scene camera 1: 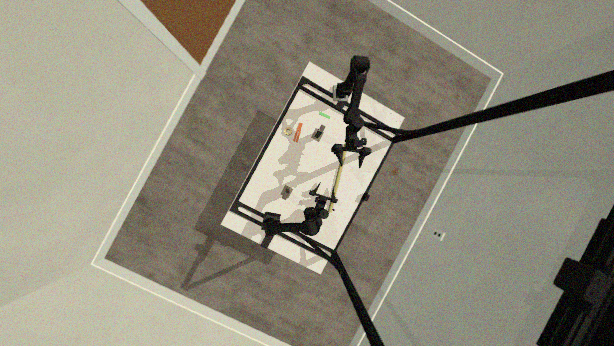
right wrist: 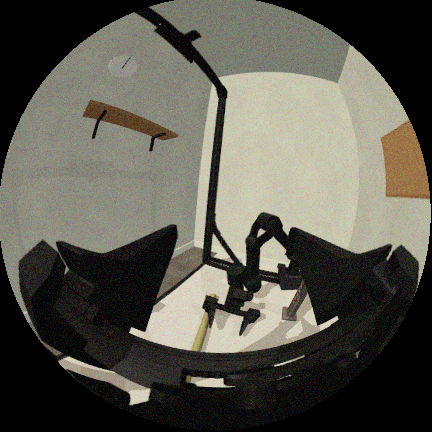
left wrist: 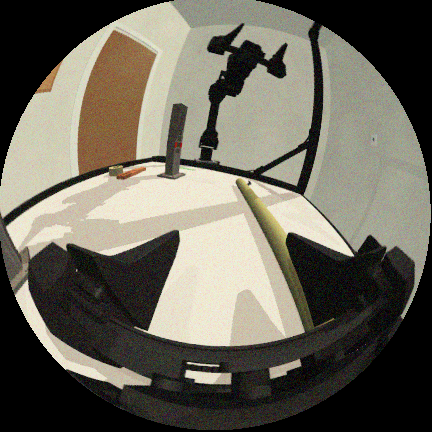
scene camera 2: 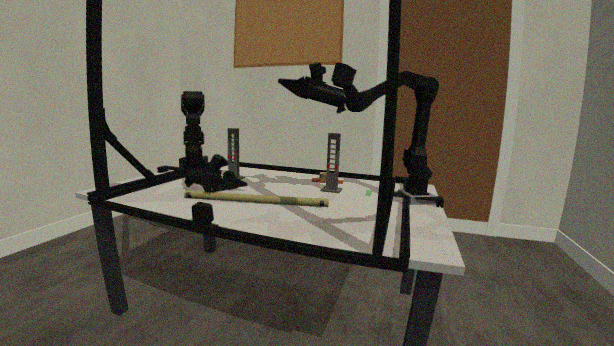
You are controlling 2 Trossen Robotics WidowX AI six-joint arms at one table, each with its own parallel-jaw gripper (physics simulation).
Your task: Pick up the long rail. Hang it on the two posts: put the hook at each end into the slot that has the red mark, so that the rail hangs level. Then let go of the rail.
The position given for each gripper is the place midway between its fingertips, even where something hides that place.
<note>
The left gripper (scene camera 2: 242,185) is open, with nothing in its grasp. Also in view: a long rail (scene camera 2: 301,201). The right gripper (scene camera 2: 278,80) is open and holds nothing. Further things: a post (left wrist: 172,157).
The long rail shows as well in the left wrist view (left wrist: 275,235). The left gripper shows as well in the right wrist view (right wrist: 224,331) and in the left wrist view (left wrist: 234,237). The right gripper shows as well in the right wrist view (right wrist: 235,231) and in the left wrist view (left wrist: 265,32).
</note>
